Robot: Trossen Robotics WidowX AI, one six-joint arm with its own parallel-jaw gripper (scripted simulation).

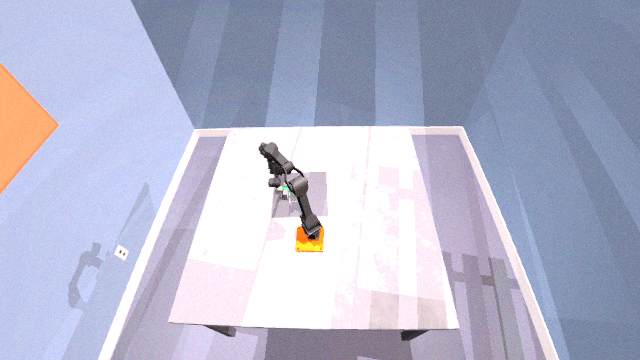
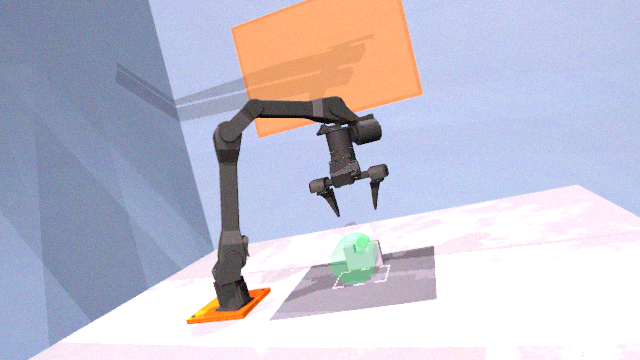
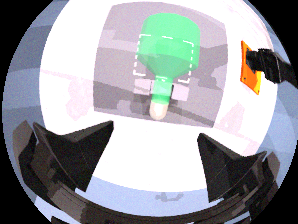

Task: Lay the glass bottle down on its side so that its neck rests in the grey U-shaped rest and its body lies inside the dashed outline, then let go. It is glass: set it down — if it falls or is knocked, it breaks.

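You'd find my gripper (image 2: 357,213) open and holding nothing, and it's also there in image 3 (image 3: 157,131). There's a grey mat (image 1: 317,181), which image 3 has as well (image 3: 113,82), and I can see a green glass bottle (image 3: 169,45) too.
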